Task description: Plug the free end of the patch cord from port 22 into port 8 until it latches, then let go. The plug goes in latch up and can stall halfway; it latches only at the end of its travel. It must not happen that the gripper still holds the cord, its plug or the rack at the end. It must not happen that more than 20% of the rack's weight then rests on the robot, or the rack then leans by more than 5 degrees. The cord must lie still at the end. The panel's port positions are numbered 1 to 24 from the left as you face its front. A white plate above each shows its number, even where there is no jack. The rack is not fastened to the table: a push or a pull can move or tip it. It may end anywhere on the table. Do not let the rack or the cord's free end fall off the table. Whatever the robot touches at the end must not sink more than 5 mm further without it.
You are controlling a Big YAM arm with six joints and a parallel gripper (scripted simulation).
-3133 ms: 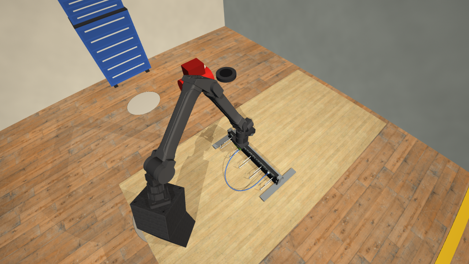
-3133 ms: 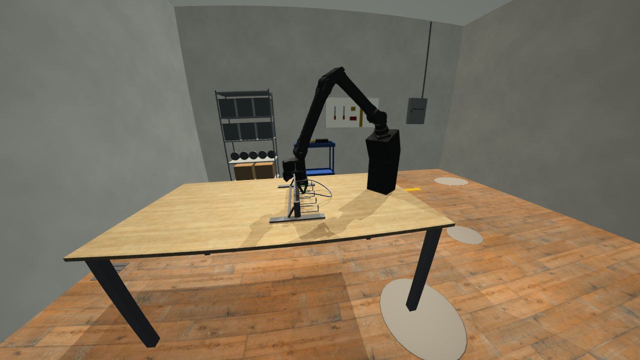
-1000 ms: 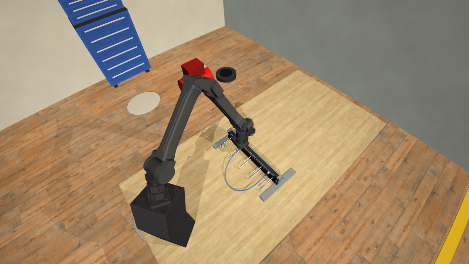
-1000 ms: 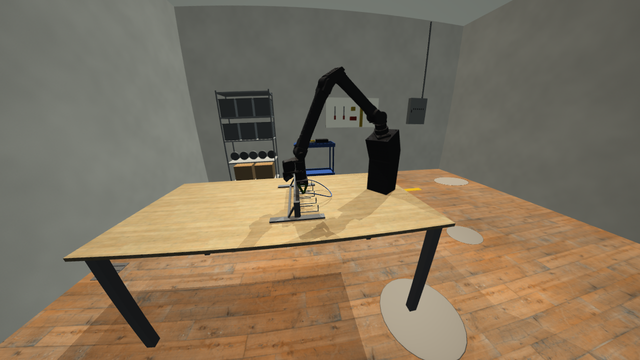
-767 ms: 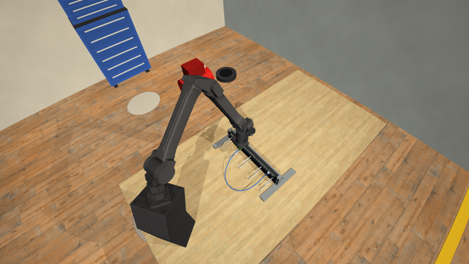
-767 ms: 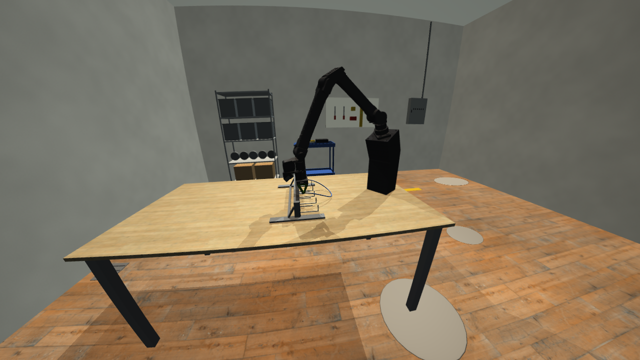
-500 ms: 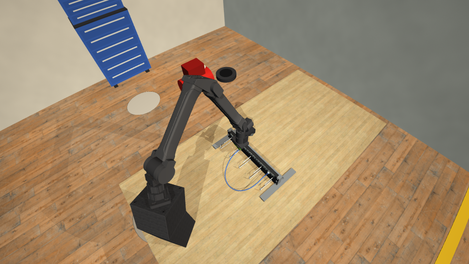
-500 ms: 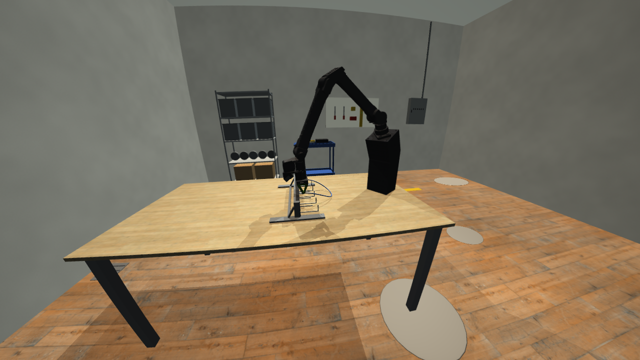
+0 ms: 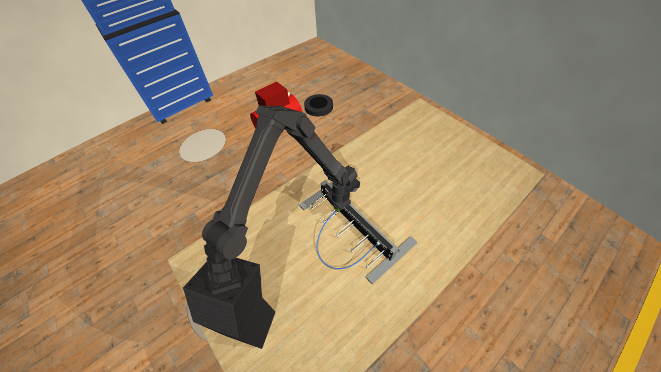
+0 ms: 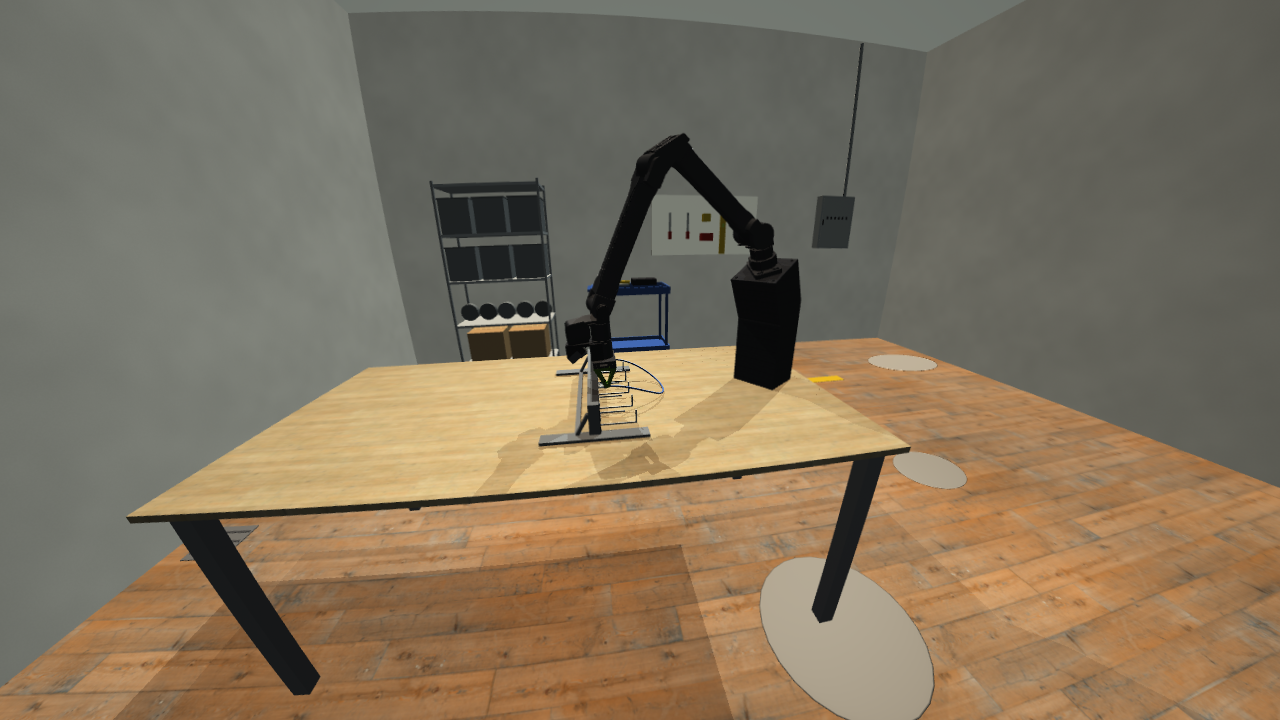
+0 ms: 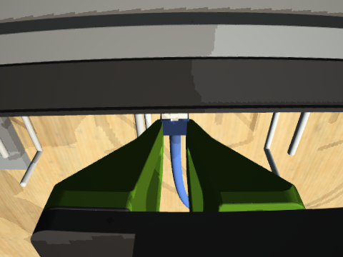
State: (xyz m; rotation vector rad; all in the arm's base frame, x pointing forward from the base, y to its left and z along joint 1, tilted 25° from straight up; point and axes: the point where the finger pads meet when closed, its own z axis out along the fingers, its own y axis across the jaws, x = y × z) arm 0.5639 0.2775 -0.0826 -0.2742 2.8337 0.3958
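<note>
Right now my hand is 20 mm short of the cord plug and 10 mm to the right of it.
</note>
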